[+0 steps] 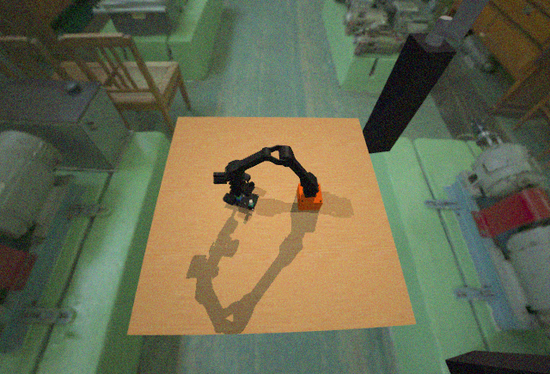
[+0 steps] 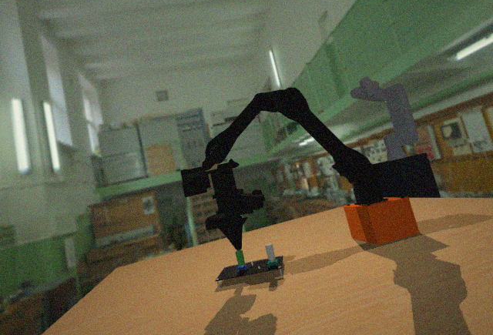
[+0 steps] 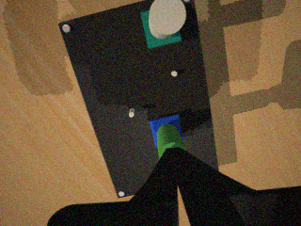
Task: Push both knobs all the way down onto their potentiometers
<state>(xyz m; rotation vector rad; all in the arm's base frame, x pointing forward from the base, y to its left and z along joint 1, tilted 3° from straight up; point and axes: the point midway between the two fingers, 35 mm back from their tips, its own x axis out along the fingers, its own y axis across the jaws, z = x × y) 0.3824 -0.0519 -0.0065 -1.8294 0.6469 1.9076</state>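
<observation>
The green knob is 20 mm below my gripper tip.
</observation>
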